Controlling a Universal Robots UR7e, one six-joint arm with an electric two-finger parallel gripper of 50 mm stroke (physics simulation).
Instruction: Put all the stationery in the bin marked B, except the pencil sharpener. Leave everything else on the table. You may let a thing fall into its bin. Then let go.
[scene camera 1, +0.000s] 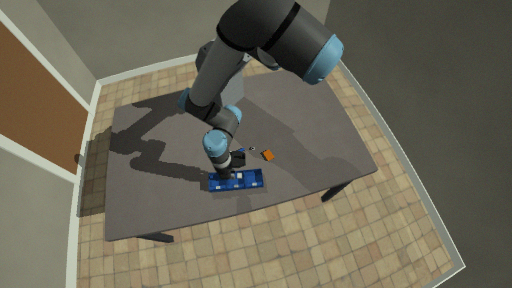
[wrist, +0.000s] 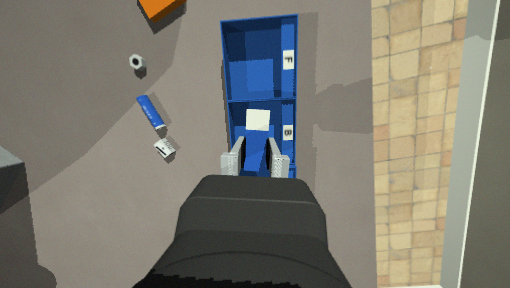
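My gripper is shut on a blue eraser with a white end. It holds the eraser over the middle compartment, the bin marked B; how high it hangs is hard to tell. In the wrist view the blue part lies between the fingers and the white end points toward bin F. The small pale pencil sharpener lies on the table, left of the bins in the wrist view; I cannot make it out in the scene view.
Bin F adjoins bin B; bin S is on the other side, mostly hidden in the wrist view. A blue battery, a hex nut and an orange block are on the table.
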